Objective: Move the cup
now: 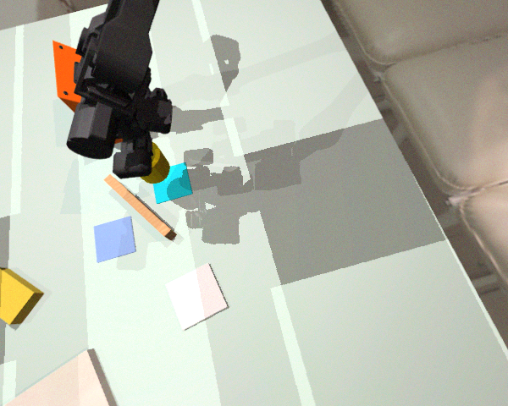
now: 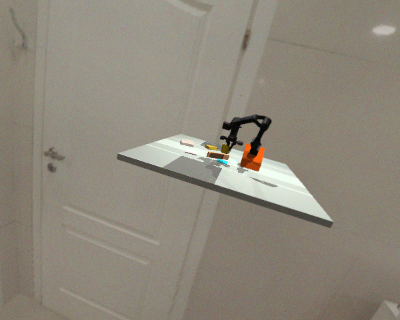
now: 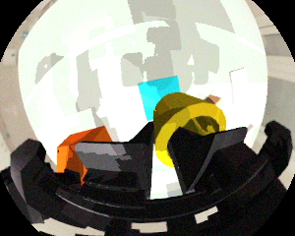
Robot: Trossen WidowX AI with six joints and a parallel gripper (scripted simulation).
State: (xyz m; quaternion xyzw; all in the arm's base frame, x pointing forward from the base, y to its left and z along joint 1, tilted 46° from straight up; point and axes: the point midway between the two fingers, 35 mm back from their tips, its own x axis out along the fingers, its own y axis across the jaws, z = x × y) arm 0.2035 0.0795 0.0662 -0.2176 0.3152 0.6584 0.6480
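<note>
My gripper tip is 20 mm short of the cyan pad, 10 mm to the right of it and 120 mm above it. Also, from my gripper tip: wooden bar 80 mm ahead, 70 mm to the right, 90 mm below; then yellow cup 20 mm ahead; then pale blue pad 130 mm ahead, 140 mm to the right, 120 mm below.
</note>
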